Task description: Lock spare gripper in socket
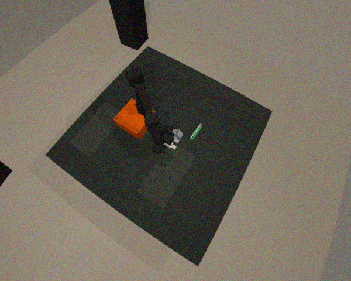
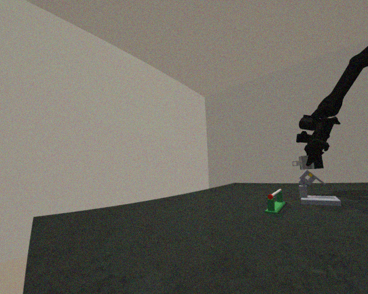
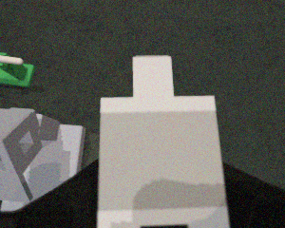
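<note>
Now: the green stand 110 mm ahead of my gripper tip, 230 mm to the left of it and 100 mm below it. The rest, counted from my gripper tip: grey mount (120 mm to the left, 70 mm below); then spare gripper (10 mm above).
</note>
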